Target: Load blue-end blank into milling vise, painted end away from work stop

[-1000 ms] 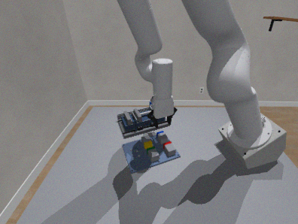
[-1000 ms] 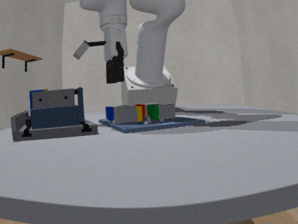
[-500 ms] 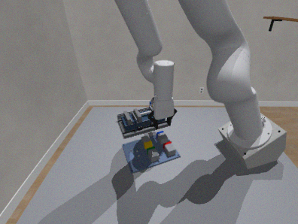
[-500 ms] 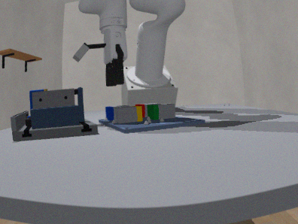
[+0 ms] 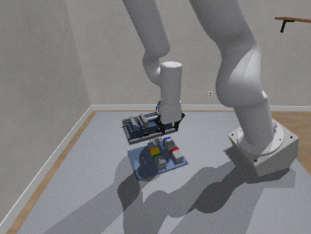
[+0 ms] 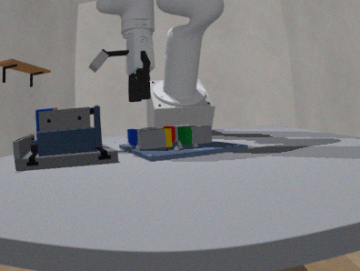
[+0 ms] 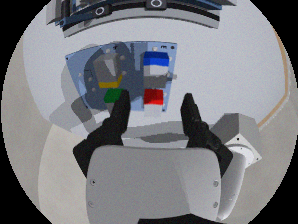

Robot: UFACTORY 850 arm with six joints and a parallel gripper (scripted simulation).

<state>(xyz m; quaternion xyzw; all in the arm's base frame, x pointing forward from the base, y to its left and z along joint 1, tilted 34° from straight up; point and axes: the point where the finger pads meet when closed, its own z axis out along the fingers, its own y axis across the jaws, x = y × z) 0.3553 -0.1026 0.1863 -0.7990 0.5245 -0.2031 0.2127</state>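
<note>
The red-ended blank lies 40 mm behind my hand, 80 mm to the left of it and 100 mm below it. Also, from my hand: green-ended blank: 40 mm ahead, 120 mm to the left, 100 mm below; yellow-ended blank: 80 mm ahead, 40 mm to the left, 100 mm below; plate: 60 mm ahead, 80 mm to the left, 120 mm below.
</note>
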